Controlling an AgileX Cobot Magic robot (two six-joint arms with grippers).
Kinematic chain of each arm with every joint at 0, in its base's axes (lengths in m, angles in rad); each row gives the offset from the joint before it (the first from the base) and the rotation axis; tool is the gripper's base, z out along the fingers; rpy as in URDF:
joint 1: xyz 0 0 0.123 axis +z
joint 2: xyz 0 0 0 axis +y
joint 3: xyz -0.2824 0 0.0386 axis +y
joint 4: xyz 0.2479 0 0.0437 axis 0.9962 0 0.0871
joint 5: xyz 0 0 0 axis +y
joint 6: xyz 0.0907 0 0.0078 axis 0.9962 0 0.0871
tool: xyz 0 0 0 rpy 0 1.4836 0
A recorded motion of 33 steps. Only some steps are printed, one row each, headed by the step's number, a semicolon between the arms.
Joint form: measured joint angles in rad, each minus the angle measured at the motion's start. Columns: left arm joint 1, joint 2, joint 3, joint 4, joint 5, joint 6; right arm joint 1, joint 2, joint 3, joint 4, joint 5, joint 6.
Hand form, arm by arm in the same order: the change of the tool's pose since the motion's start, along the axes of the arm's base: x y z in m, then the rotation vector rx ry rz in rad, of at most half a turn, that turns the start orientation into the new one. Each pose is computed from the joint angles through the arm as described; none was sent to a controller.
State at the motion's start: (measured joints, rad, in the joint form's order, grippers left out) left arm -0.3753 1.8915 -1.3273 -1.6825 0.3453 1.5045; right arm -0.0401 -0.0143 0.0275 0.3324 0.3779 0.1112
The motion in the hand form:
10: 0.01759 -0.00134 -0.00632 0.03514 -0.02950 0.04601; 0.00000 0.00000 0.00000 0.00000 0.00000 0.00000
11: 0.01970 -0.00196 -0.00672 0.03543 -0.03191 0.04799; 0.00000 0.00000 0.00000 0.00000 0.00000 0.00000
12: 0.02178 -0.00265 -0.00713 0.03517 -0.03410 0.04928; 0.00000 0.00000 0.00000 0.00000 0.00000 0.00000
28: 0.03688 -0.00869 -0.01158 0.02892 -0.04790 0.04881; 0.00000 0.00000 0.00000 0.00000 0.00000 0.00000
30: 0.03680 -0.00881 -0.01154 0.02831 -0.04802 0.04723; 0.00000 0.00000 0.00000 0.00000 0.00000 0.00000
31: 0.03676 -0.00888 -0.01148 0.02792 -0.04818 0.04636; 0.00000 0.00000 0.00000 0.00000 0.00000 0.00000
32: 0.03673 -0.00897 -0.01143 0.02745 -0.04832 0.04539; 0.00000 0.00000 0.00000 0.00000 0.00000 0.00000
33: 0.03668 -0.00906 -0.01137 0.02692 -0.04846 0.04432; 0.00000 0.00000 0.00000 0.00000 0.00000 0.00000
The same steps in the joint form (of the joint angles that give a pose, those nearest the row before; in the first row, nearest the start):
10: 0.0000 0.0574 -0.0633 -0.0323 -0.0592 0.0526; 0.0000 0.0000 0.0000 0.0000 0.0000 0.0000
11: 0.0000 0.0649 -0.0730 -0.0330 -0.0615 0.0535; 0.0000 0.0000 0.0000 0.0000 0.0000 0.0000
12: 0.0000 0.0725 -0.0828 -0.0335 -0.0628 0.0540; 0.0000 0.0000 0.0000 0.0000 0.0000 0.0000
28: 0.0000 0.1322 -0.1569 -0.0357 -0.0619 0.0564; 0.0000 0.0000 0.0000 0.0000 0.0000 0.0000
30: 0.0000 0.1322 -0.1569 -0.0357 -0.0602 0.0566; 0.0000 0.0000 0.0000 0.0000 0.0000 0.0000
31: 0.0000 0.1322 -0.1570 -0.0357 -0.0592 0.0567; 0.0000 0.0000 0.0000 0.0000 0.0000 0.0000
32: 0.0000 0.1322 -0.1571 -0.0357 -0.0582 0.0568; 0.0000 0.0000 0.0000 0.0000 0.0000 0.0000
33: 0.0000 0.1322 -0.1572 -0.0357 -0.0570 0.0570; 0.0000 0.0000 0.0000 0.0000 0.0000 0.0000

